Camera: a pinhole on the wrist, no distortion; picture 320 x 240 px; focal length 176.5 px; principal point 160.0 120.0 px. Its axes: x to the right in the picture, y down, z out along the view. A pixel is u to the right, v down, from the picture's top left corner.
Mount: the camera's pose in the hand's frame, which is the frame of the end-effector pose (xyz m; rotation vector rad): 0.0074 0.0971 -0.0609 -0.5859 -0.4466 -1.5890
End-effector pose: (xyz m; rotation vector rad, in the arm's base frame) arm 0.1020 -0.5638 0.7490 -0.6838 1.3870 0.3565
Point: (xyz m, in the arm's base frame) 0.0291 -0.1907 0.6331
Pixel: 128 117
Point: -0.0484 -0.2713 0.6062
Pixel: 73 138
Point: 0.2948 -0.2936 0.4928
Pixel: 249 223
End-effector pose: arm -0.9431 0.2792 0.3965 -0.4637 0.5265 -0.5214
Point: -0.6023 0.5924 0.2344
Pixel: 94 153
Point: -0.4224 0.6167 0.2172
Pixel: 106 180
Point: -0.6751 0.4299 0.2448
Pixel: 106 214
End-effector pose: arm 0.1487 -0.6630 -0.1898 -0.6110 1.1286 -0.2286
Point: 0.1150 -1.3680 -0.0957
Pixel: behind the camera
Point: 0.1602 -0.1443 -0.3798
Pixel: 64 53
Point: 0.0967 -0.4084 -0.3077
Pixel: 46 31
